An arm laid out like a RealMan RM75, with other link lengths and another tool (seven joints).
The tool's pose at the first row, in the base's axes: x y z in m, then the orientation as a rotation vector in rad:
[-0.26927, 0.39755, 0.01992, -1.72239, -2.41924, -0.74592]
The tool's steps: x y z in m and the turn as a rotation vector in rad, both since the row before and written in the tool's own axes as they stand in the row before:
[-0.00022, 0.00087, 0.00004, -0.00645, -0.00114, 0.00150]
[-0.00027, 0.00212, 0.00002, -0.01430, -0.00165, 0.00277]
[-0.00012, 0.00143, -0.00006, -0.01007, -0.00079, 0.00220]
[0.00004, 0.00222, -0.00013, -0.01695, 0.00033, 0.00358]
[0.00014, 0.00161, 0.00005, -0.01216, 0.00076, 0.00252]
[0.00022, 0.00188, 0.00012, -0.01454, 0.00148, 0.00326]
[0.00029, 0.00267, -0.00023, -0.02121, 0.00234, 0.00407]
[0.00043, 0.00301, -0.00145, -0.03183, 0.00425, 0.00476]
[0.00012, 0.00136, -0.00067, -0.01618, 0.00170, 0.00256]
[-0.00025, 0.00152, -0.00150, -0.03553, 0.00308, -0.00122]
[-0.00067, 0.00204, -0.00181, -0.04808, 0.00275, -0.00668]
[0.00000, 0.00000, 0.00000, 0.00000, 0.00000, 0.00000]
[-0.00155, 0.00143, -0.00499, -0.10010, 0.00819, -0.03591]
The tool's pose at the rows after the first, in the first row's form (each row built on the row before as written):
[-0.26839, 0.39759, 0.02011, -1.72722, -2.41869, -0.75361]
[-0.26637, 0.39788, 0.02073, -1.73661, -2.41739, -0.77136]
[-0.26505, 0.39809, 0.02125, -1.74317, -2.41590, -0.78412]
[-0.26309, 0.39858, 0.02219, -1.75267, -2.41232, -0.80679]
[-0.26168, 0.39908, 0.02280, -1.75895, -2.40936, -0.82345]
[-0.26004, 0.39972, 0.02350, -1.76618, -2.40507, -0.84377]
[-0.25782, 0.40041, 0.02486, -1.77574, -2.39918, -0.87366]
[-0.25572, 0.40070, 0.02748, -1.78775, -2.39081, -0.91930]
[-0.25478, 0.40073, 0.02867, -1.79428, -2.38641, -0.94224]
[-0.25387, 0.40006, 0.03050, 1.79315, 2.37270, 0.98823]
[-0.25254, 0.39892, 0.03270, 1.76765, 2.33391, 1.03835]
[-0.25254, 0.39892, 0.03270, 1.76765, 2.33391, 1.03835]
[-0.25282, 0.39536, 0.03677, 1.68335, 2.26628, 1.13764]

